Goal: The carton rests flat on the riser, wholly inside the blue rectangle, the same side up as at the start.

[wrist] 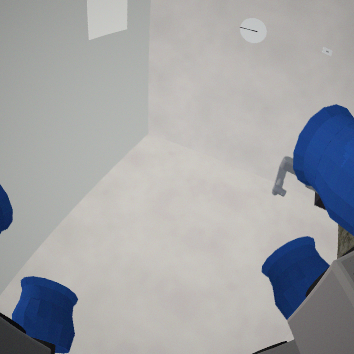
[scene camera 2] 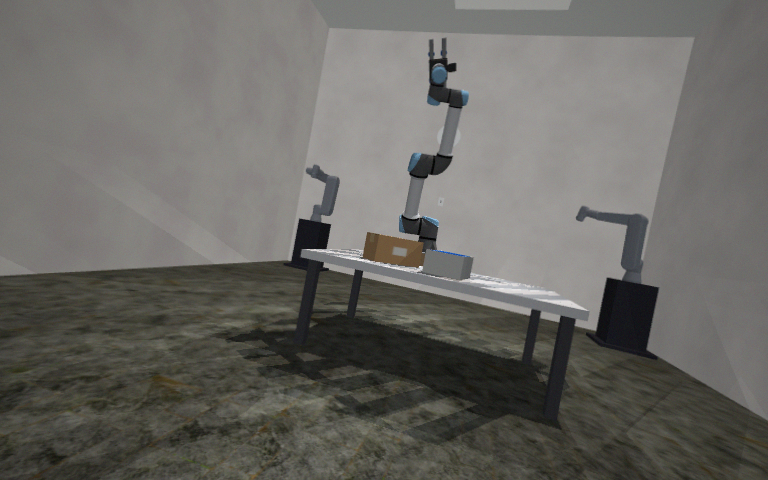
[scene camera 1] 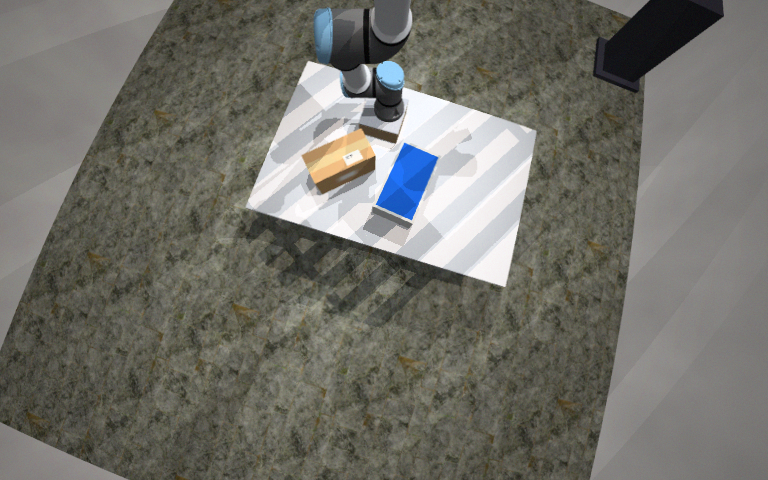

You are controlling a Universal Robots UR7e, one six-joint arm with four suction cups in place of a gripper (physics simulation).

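Note:
A brown carton with a white label lies flat on the table, left of the riser and apart from it. The grey riser stands on the table, and the blue rectangle covers most of its top. The carton is wholly outside the rectangle. My gripper is open and holds nothing. It points upward, high above the table, far from the carton. Its blue suction cups show in the wrist view, with walls beyond them. The gripper does not show in scene camera 1.
The white table carries my arm's base behind the carton and riser. Two grey arms on dark pedestals stand beyond the table, one at each side. Striped shadows fall across the table top.

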